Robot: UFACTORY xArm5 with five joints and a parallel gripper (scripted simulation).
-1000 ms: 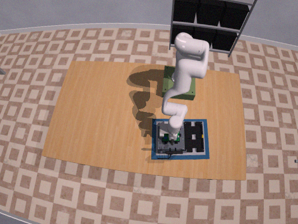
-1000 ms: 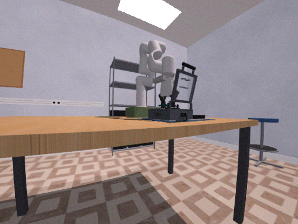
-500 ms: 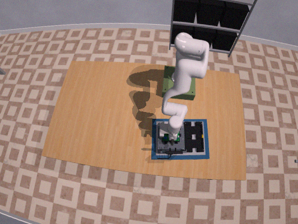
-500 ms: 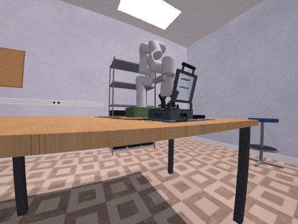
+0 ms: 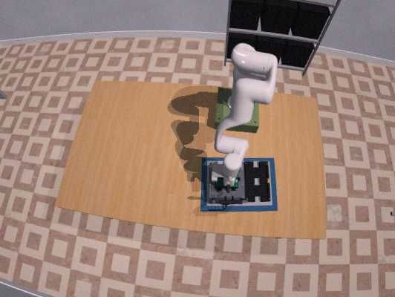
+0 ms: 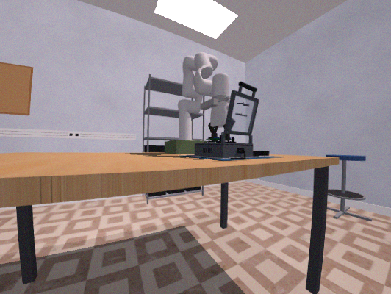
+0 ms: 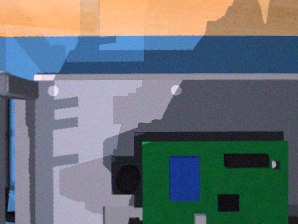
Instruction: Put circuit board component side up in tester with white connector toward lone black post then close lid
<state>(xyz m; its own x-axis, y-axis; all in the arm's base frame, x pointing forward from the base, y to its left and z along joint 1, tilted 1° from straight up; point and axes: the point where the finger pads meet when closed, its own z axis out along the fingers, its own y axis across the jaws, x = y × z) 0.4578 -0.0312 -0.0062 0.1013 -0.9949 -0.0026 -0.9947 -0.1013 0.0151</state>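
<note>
Now: the green circuit board right at my hand. Round my hand: tester lid (120 mm ahead, 100 mm above, 10 mm to the left); then tester (40 mm to the left, 30 mm ahead, 30 mm above).
</note>
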